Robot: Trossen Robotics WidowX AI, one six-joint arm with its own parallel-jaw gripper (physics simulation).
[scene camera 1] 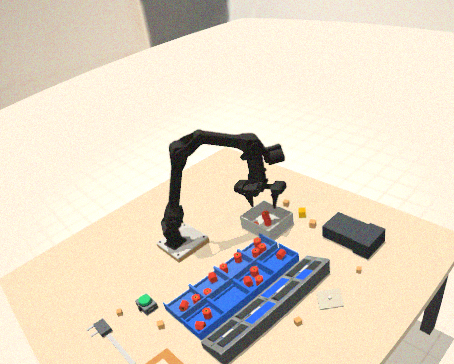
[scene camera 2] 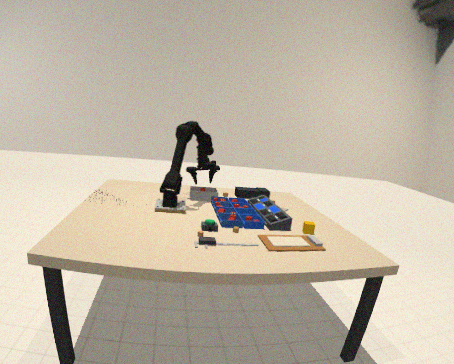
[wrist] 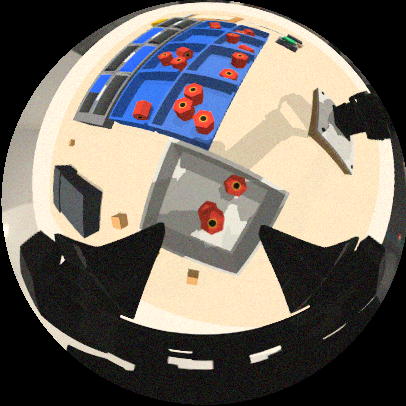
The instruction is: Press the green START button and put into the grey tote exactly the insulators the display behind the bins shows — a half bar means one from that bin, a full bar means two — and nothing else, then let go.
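Places are measured from the arm's base along level axes (x ahead, y left, z up), in metres.
Where they show: gripper, between the fingertips: (scene camera 1: 263,207) (scene camera 2: 203,184) (wrist: 213,229); arm's base, origin of its link: (scene camera 1: 175,242) (scene camera 2: 169,205) (wrist: 341,122).
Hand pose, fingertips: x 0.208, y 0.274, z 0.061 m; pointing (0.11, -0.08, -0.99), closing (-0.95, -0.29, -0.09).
Each offset is from my fingertips to the top centre of the thing. "spot": to the spot under its first point.
My gripper (scene camera 1: 263,206) (scene camera 2: 203,183) (wrist: 213,229) is open and empty above the grey tote {0.006 m ahead, 0.001 m left, 0.030 m down} (scene camera 1: 254,229) (scene camera 2: 204,196) (wrist: 159,195). In the wrist view, one red insulator {0.015 m back, 0.042 m right, 0.052 m down} (wrist: 235,185) stands apart in the tote; another red insulator {0.000 m ahead, 0.005 m left, 0.026 m down} (wrist: 212,223) partly covers a third red piece {0.006 m ahead, 0.005 m left, 0.052 m down} (wrist: 206,207). The blue bins (scene camera 1: 230,300) (wrist: 155,86) hold several red insulators. The display {spot: 0.320 m ahead, 0.323 m right, 0.045 m down} (scene camera 1: 280,309) shows one half blue bar {0.307 m ahead, 0.155 m right, 0.020 m down} (scene camera 1: 305,273) (wrist: 100,83) and two bars that look full, an inner bar {0.253 m ahead, 0.258 m right, 0.037 m down} (scene camera 1: 276,286) (wrist: 137,58) and an outer bar {0.289 m ahead, 0.370 m right, 0.020 m down} (scene camera 1: 262,311) (wrist: 148,35). The green START button {0.059 m back, 0.538 m right, 0.043 m down} (scene camera 1: 144,300) (scene camera 2: 210,221) (wrist: 289,40) is uncovered.
A black box {0.324 m ahead, 0.089 m left, 0.028 m down} (scene camera 1: 352,235) (scene camera 2: 252,192) (wrist: 77,202) lies beyond the tote. A yellow cube {0.084 m ahead, 0.119 m left, 0.057 m down} (scene camera 1: 302,212) and small orange cubes {0.155 m ahead, 0.084 m left, 0.061 m down} (scene camera 1: 312,223) (wrist: 119,220) are near it. A plug {spot: 0.087 m back, 0.697 m right, 0.064 m down} (scene camera 1: 103,327) (scene camera 2: 207,241) lies past the button. A pale plate {0.402 m ahead, 0.187 m right, 0.078 m down} (scene camera 1: 330,299) lies beyond the display.
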